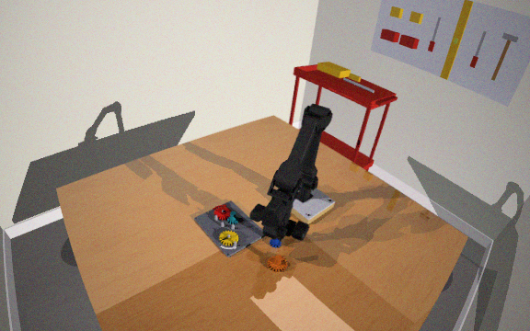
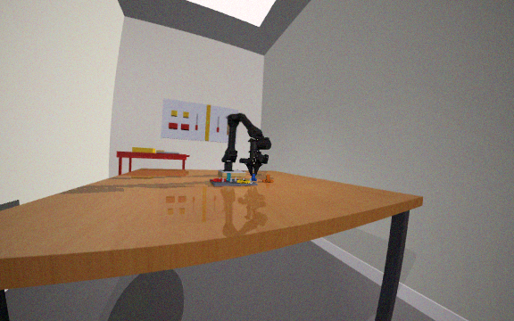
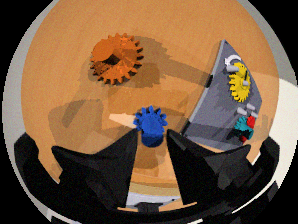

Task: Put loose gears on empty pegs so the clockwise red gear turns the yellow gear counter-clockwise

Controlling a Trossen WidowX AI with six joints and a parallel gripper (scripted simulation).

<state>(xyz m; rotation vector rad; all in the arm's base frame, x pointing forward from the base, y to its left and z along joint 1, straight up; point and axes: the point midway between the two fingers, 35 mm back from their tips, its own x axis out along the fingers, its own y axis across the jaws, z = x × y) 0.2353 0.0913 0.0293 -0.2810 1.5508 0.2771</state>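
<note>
The teal gear is 170 mm to the right of my gripper tip and 50 mm ahead of it. Round my gripper tip: orange gear: 70 mm to the left, 60 mm ahead, 10 mm below; then yellow gear: 120 mm ahead, 110 mm to the right, 10 mm below; then red gear: 220 mm to the right, 60 mm ahead, 10 mm below.
</note>
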